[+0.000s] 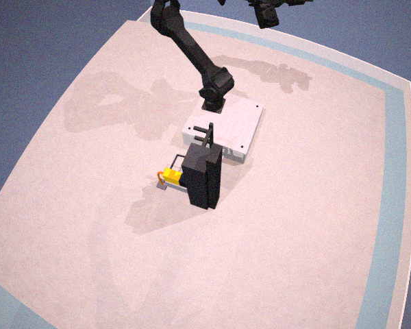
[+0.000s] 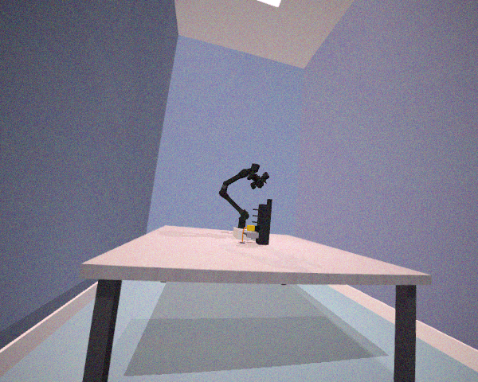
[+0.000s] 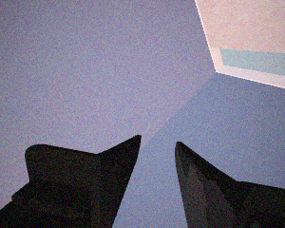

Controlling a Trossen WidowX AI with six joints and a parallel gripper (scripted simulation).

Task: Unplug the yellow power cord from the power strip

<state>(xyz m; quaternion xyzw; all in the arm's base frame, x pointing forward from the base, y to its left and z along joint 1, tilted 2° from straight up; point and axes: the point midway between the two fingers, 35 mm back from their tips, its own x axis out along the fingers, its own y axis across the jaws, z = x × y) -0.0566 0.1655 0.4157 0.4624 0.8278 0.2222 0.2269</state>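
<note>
Now: the yellow plug 37 cm ahead of my gripper tip, 22 cm to the right of it and 36 cm below it. Also, from my gripper tip: black power strip (37 cm ahead, 15 cm to the right, 34 cm below).
</note>
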